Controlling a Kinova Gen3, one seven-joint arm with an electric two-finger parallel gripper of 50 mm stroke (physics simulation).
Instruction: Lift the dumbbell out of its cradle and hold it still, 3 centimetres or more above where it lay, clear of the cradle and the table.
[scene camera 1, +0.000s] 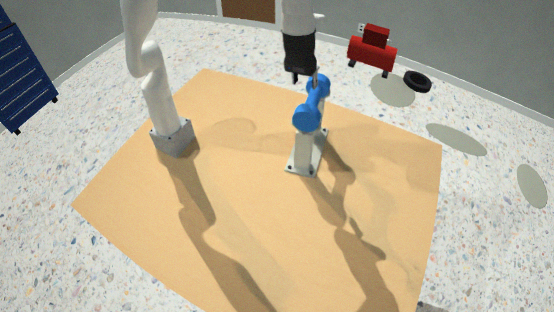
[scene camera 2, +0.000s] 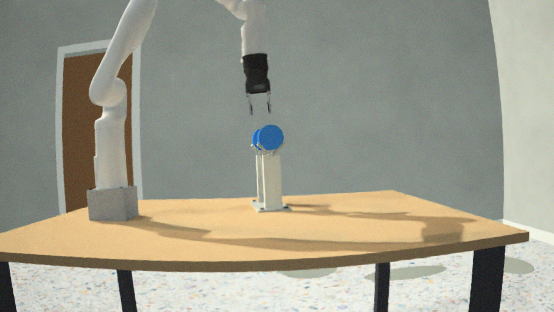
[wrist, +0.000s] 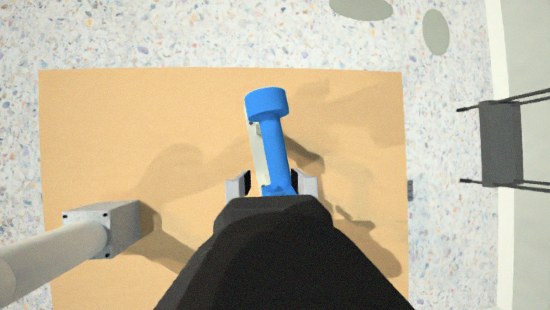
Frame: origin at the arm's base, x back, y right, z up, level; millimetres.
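Seen in the pictures: gripper, fingertip midpoint: (scene camera 1: 305, 84) (scene camera 2: 260, 113) (wrist: 271, 177); arm's base at its link origin: (scene camera 1: 168, 126) (scene camera 2: 112, 187) (wrist: 88, 237).
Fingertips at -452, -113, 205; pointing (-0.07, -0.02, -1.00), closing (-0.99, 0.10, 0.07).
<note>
Pixels of each thing's top centre, then the offset from my fingertips to it, as dx, dy, dz. Level surfaces: height alone.
- blue dumbbell at its top centre: (wrist: 278, 150) (scene camera 1: 313, 90) (scene camera 2: 266, 126) -19, -34, -39
- pale cradle at its top centre: (wrist: 274, 151) (scene camera 1: 312, 104) (scene camera 2: 266, 143) -19, -34, -91
- table at its surface level: dz -294
The blue dumbbell (scene camera 1: 313, 104) (scene camera 2: 271, 137) (wrist: 275, 145) lies level in the raised forks of the pale cradle (scene camera 1: 302, 152) (scene camera 2: 272, 181) (wrist: 258, 152), which stands on the table (scene camera 1: 125, 200) (scene camera 2: 60, 242) (wrist: 90, 125). My gripper (scene camera 1: 305, 79) (scene camera 2: 260, 108) (wrist: 271, 177) is open and empty, pointing down. In the second scene view its fingertips are above the dumbbell, with a gap between. In the wrist view the fingers are on either side of the handle's near end; the near head is mostly hidden behind the gripper body.
The arm's grey base block (scene camera 1: 173, 137) (scene camera 2: 113, 203) (wrist: 122, 225) stands on the table, left of the cradle in both scene views. A red tank (scene camera 1: 371, 52), a black tyre (scene camera 1: 417, 81) and a blue cabinet (scene camera 1: 25, 75) are off the table.
</note>
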